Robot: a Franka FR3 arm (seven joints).
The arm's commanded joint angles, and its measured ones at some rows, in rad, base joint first. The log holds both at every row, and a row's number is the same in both.
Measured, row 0: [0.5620, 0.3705, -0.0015, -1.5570, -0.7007, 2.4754, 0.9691]
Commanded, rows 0 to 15: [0.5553, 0.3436, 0.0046, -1.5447, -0.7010, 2.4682, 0.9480]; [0.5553, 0.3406, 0.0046, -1.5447, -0.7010, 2.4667, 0.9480]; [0.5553, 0.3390, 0.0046, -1.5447, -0.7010, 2.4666, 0.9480]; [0.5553, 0.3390, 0.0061, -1.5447, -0.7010, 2.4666, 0.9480]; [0.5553, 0.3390, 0.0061, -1.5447, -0.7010, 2.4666, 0.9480]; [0.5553, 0.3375, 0.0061, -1.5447, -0.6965, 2.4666, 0.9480]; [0.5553, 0.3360, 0.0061, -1.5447, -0.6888, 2.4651, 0.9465]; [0.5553, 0.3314, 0.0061, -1.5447, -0.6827, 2.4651, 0.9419]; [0.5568, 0.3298, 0.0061, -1.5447, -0.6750, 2.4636, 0.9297]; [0.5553, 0.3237, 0.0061, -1.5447, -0.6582, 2.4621, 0.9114]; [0.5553, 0.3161, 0.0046, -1.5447, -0.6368, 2.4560, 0.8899]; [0.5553, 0.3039, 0.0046, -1.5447, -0.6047, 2.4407, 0.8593]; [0.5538, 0.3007, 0.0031, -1.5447, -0.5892, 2.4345, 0.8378]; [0.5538, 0.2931, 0.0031, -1.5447, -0.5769, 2.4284, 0.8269]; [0.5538, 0.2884, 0.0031, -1.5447, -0.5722, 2.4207, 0.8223]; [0.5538, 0.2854, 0.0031, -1.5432, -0.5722, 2.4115, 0.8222]
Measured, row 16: [0.5591, 0.3229, -0.0014, -1.5503, -0.5996, 2.4470, 0.8634]
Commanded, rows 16 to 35: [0.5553, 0.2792, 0.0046, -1.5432, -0.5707, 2.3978, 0.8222]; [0.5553, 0.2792, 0.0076, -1.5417, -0.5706, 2.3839, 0.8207]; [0.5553, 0.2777, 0.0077, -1.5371, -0.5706, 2.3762, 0.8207]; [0.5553, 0.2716, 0.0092, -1.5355, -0.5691, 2.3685, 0.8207]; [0.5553, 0.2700, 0.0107, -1.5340, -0.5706, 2.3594, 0.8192]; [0.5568, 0.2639, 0.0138, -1.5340, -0.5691, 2.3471, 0.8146]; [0.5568, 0.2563, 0.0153, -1.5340, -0.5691, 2.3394, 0.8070]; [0.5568, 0.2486, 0.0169, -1.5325, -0.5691, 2.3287, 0.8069]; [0.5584, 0.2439, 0.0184, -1.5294, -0.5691, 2.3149, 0.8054]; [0.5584, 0.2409, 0.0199, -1.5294, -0.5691, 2.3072, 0.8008]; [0.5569, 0.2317, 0.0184, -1.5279, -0.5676, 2.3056, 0.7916]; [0.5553, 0.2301, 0.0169, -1.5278, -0.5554, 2.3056, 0.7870]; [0.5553, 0.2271, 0.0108, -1.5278, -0.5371, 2.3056, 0.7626]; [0.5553, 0.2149, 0.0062, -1.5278, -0.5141, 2.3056, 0.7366]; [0.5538, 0.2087, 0.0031, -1.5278, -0.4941, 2.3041, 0.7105]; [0.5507, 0.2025, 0.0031, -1.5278, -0.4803, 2.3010, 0.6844]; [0.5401, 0.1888, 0.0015, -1.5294, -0.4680, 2.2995, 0.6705]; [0.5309, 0.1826, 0.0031, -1.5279, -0.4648, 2.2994, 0.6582]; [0.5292, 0.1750, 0.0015, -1.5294, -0.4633, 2.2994, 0.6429]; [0.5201, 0.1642, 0.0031, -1.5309, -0.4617, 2.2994, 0.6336]
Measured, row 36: [0.5432, 0.2023, -0.0054, -1.5446, -0.4892, 2.3164, 0.6879]
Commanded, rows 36 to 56: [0.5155, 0.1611, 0.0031, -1.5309, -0.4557, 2.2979, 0.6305]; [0.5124, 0.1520, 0.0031, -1.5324, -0.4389, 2.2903, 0.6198]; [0.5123, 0.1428, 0.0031, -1.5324, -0.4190, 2.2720, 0.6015]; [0.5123, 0.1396, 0.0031, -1.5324, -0.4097, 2.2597, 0.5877]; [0.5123, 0.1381, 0.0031, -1.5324, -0.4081, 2.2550, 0.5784]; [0.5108, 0.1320, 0.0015, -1.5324, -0.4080, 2.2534, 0.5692]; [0.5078, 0.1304, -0.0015, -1.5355, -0.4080, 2.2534, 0.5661]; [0.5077, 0.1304, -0.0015, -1.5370, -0.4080, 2.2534, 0.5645]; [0.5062, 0.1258, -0.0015, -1.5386, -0.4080, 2.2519, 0.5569]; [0.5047, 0.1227, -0.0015, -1.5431, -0.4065, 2.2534, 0.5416]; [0.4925, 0.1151, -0.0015, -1.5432, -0.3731, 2.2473, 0.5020]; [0.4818, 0.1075, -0.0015, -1.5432, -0.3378, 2.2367, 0.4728]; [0.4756, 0.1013, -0.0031, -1.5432, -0.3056, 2.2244, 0.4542]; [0.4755, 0.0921, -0.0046, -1.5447, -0.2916, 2.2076, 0.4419]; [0.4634, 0.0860, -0.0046, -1.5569, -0.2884, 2.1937, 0.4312]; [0.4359, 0.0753, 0.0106, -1.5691, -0.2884, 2.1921, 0.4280]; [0.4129, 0.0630, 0.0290, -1.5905, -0.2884, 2.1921, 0.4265]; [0.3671, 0.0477, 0.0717, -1.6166, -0.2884, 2.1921, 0.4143]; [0.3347, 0.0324, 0.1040, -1.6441, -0.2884, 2.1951, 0.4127]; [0.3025, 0.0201, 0.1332, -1.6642, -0.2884, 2.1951, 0.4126]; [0.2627, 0.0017, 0.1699, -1.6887, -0.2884, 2.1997, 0.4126]
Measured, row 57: [0.3668, 0.0869, 0.0709, -1.5953, -0.3129, 2.1885, 0.4368]
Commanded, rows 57 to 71: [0.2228, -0.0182, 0.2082, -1.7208, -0.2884, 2.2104, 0.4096]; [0.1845, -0.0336, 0.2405, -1.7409, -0.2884, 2.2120, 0.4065]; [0.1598, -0.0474, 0.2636, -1.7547, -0.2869, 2.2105, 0.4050]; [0.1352, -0.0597, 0.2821, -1.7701, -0.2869, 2.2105, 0.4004]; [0.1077, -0.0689, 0.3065, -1.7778, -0.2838, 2.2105, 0.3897]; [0.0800, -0.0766, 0.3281, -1.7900, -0.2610, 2.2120, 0.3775]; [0.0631, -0.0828, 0.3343, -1.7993, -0.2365, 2.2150, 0.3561]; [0.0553, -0.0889, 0.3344, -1.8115, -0.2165, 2.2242, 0.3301]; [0.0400, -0.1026, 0.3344, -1.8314, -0.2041, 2.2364, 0.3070]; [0.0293, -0.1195, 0.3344, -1.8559, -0.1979, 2.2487, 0.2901]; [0.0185, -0.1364, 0.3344, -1.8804, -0.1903, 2.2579, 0.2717]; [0.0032, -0.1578, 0.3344, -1.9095, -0.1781, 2.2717, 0.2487]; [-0.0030, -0.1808, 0.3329, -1.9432, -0.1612, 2.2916, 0.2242]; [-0.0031, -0.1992, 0.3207, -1.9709, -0.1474, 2.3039, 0.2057]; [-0.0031, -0.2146, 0.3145, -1.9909, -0.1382, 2.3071, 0.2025]
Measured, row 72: [0.0280, -0.1083, 0.3138, -1.8804, -0.1930, 2.2512, 0.2564]
